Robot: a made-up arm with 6 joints.
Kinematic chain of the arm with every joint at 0, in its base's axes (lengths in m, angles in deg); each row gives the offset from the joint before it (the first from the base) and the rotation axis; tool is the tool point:
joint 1: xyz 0 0 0.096 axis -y
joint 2: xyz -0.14 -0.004 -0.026 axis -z
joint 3: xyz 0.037 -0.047 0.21 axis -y
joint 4: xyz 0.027 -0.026 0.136 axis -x
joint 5: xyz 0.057 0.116 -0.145 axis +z
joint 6: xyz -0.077 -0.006 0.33 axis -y
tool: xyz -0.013 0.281 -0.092
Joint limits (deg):
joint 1: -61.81..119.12
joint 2: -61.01..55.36
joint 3: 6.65..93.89
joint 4: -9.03..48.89
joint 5: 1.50..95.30
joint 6: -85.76..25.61
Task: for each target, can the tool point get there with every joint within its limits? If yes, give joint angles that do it. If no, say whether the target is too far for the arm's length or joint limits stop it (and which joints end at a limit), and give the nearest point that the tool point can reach.
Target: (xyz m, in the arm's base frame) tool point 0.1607 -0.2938 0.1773
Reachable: no: joint limits stop it (at a limit: joint 1, joint 2, joint 4, joint 5) | nearest point 0.0938 -0.3282 0.2985 | short by 0.143 m
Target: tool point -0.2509 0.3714 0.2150
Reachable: yes | joints 28.04 36.11 56.50 2.59 11.23 -48.85
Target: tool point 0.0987 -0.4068 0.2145
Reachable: no: joint limits stop it (at a limit: joint 1, joint 2, joint 4, joint 5, joint 6) | nearest point 0.0610 -0.3699 0.2835 | short by 0.087 m
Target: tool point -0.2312 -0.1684 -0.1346
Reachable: yes | joints 56.83 -34.94 72.49 -2.54 87.09 3.20
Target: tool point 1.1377 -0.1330 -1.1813
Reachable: no: too far | nearest point 0.2248 -0.0410 -0.4416 | short by 1.179 m
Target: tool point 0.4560 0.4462 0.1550
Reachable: no: joint limits stop it (at a limit: joint 1, joint 2, joint 5, joint 6) | nearest point 0.3651 0.3184 0.2376 | short by 0.177 m
